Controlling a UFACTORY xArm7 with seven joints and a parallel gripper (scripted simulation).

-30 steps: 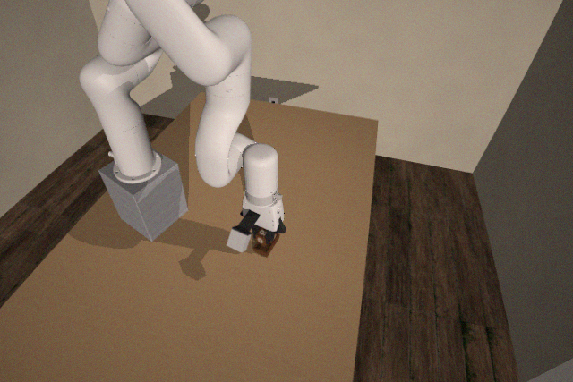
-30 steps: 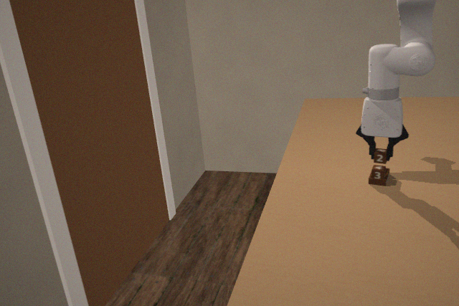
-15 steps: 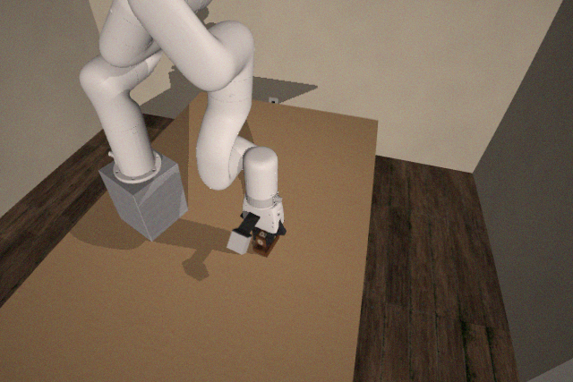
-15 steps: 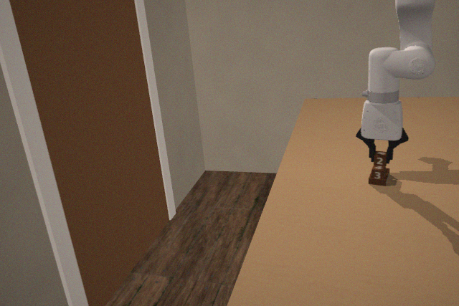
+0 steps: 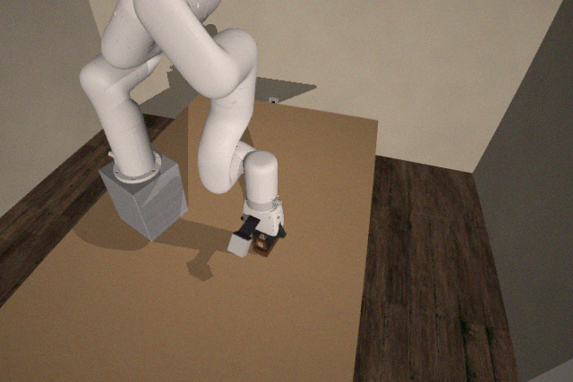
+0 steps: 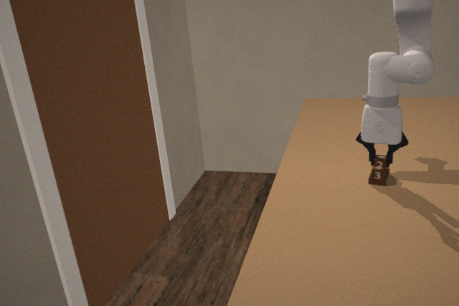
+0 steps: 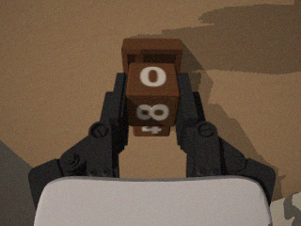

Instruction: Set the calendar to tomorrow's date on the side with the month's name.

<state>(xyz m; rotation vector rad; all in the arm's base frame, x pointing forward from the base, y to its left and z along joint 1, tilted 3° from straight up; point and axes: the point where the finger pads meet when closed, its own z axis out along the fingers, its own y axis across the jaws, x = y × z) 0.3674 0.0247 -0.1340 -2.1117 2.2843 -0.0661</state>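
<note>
The brown calendar tray is 2 cm to the left of my hand and 5 cm below it. Also, from my hand: digit cube: 1 cm below.
</note>
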